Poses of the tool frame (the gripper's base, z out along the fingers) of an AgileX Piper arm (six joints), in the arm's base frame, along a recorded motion.
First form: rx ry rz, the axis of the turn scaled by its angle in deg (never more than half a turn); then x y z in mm.
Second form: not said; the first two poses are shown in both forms.
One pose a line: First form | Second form
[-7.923 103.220 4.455 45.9 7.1 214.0] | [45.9 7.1 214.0 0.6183 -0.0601 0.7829 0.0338]
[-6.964 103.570 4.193 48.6 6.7 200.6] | [48.6 6.7 200.6 0.6164 -0.0528 0.7850 0.0318]
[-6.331 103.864 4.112 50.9 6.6 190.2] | [50.9 6.6 190.2 0.6147 -0.0480 0.7867 0.0311]
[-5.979 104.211 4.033 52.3 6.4 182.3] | [52.3 6.4 182.3 0.6125 -0.0452 0.7886 0.0305]
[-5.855 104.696 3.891 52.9 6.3 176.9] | [52.9 6.3 176.9 0.6092 -0.0442 0.7912 0.0294]
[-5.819 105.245 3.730 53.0 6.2 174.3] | [53.0 6.2 174.3 0.6055 -0.0439 0.7941 0.0281]
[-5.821 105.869 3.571 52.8 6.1 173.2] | [52.8 6.1 173.2 0.6012 -0.0438 0.7974 0.0269]
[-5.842 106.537 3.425 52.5 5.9 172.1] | [52.5 5.9 172.1 0.5966 -0.0439 0.8010 0.0257]
